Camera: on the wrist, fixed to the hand. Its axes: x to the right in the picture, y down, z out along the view.
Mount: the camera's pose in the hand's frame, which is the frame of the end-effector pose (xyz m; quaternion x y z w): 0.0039 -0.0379 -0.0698 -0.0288 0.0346 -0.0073 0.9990
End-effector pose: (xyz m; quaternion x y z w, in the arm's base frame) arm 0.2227 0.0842 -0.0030 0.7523 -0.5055 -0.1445 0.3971
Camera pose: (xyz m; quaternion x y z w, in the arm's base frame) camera 0.2921 0.1189 0.0144 0.7488 -0.4816 -0.1358 0.4348
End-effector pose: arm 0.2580 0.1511 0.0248 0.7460 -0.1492 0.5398 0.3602
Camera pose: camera 0.2339 0.2269 0.0251 0.7173 -0.1467 0.5581 0.3904
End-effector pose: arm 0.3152 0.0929 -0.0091 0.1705 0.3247 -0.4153 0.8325
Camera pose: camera 0.2587 0.1067 -0.0633 0.1583 0.3664 -0.4057 0.8223
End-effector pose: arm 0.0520 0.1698 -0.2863 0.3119 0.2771 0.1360 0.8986
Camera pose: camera 0.0172 0.1762 -0.3575 0.2790 0.3063 0.1481 0.8980
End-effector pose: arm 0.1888 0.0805 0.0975 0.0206 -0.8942 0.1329 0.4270
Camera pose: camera 0.2449 0.0621 0.1507 0.0102 -0.8822 0.1046 0.4591
